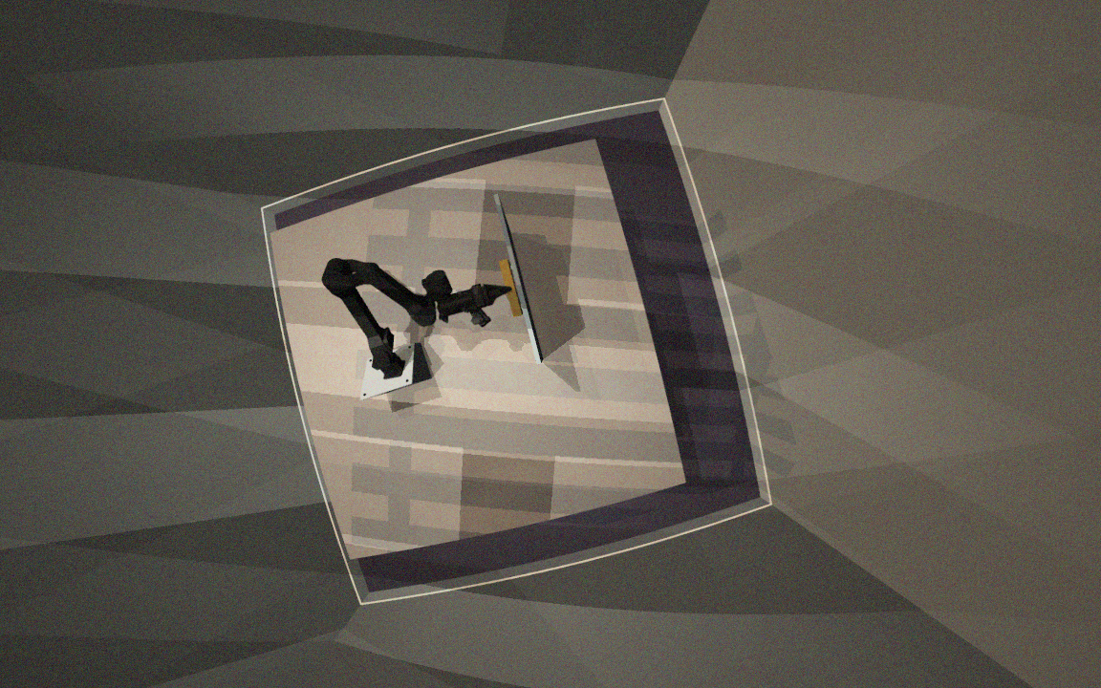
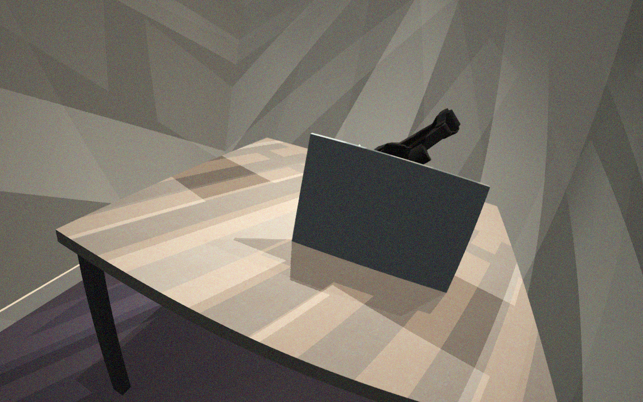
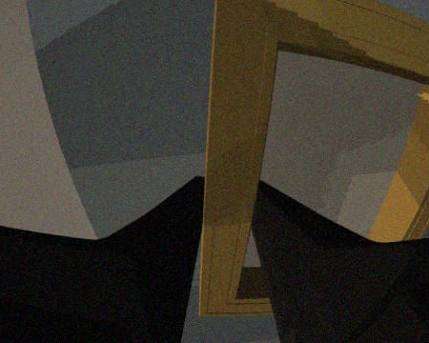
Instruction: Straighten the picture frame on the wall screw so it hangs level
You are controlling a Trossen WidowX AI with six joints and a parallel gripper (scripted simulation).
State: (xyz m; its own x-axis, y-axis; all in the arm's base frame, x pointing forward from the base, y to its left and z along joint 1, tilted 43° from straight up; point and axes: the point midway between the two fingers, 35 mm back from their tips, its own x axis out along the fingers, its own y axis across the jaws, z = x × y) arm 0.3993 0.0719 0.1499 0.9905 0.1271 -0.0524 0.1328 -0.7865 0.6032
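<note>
Now: gripper tip 50 mm above the yellow picture frame and 10 mm to the right of it. From my gripper tip the other things lie so: grey-blue wall panel: 70 mm below, 20 mm ahead, 10 mm to the left.
</note>
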